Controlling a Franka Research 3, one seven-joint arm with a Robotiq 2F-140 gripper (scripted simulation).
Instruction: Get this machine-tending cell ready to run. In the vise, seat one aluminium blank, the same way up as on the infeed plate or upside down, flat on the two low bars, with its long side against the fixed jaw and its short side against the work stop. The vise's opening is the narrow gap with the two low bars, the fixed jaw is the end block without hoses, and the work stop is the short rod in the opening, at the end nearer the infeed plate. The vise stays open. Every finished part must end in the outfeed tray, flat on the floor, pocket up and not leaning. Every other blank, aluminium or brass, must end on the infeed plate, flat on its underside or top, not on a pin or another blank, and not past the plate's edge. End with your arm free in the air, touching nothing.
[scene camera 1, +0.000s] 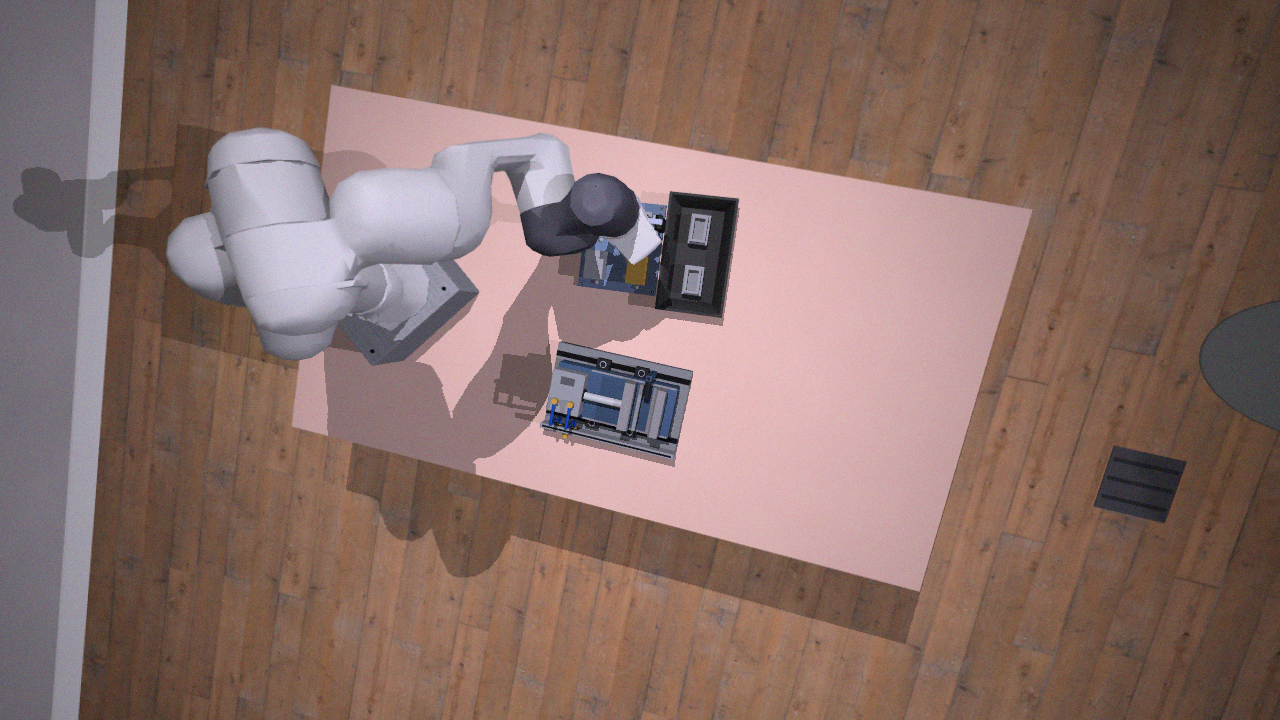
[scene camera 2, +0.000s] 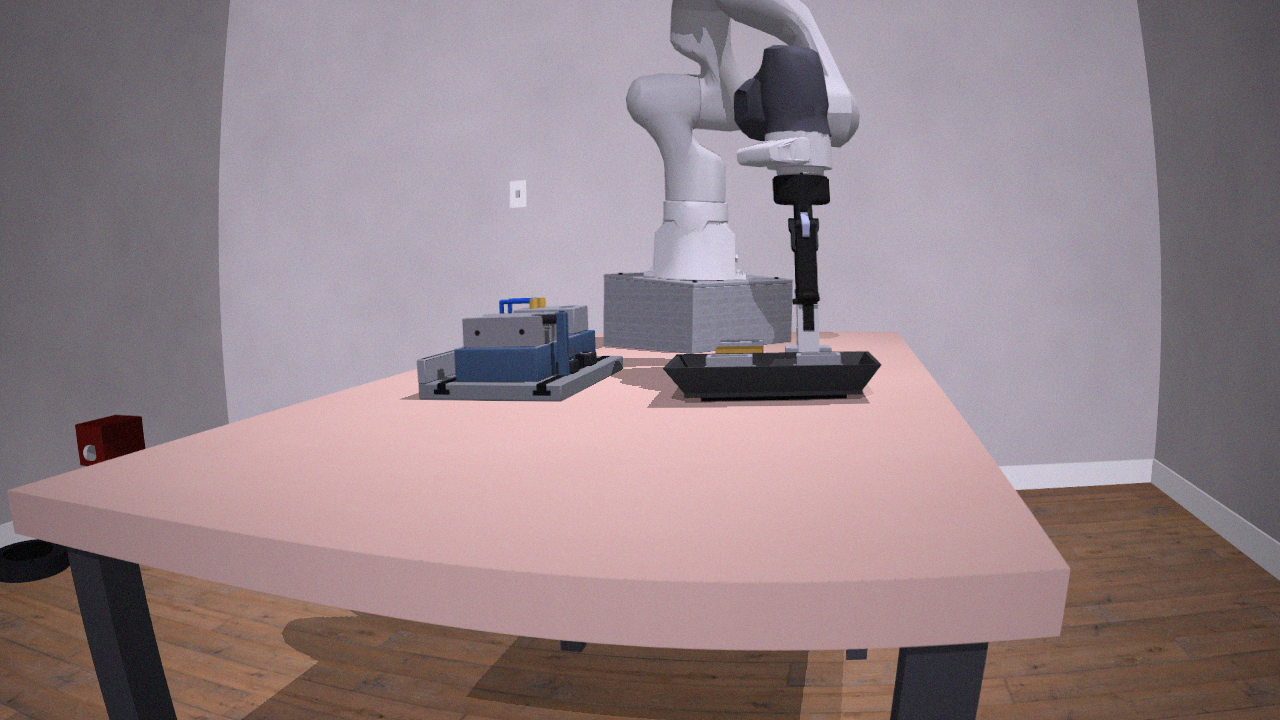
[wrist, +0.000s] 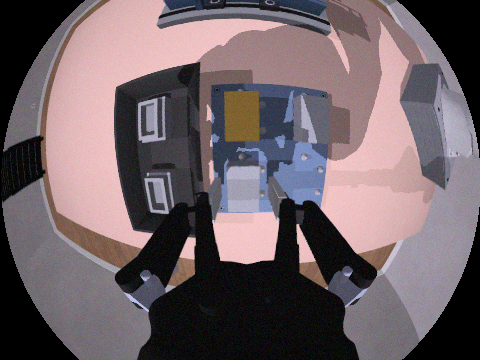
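My gripper is there in the wrist view (wrist: 244, 187), and scene camera 2 shows the gripper (scene camera 2: 807, 354) as well. I can see a brass blank (wrist: 242, 123), and with it an aluminium blank (wrist: 243, 177) and another aluminium blank (wrist: 311, 124). There is a vise (scene camera 1: 601, 384) too.
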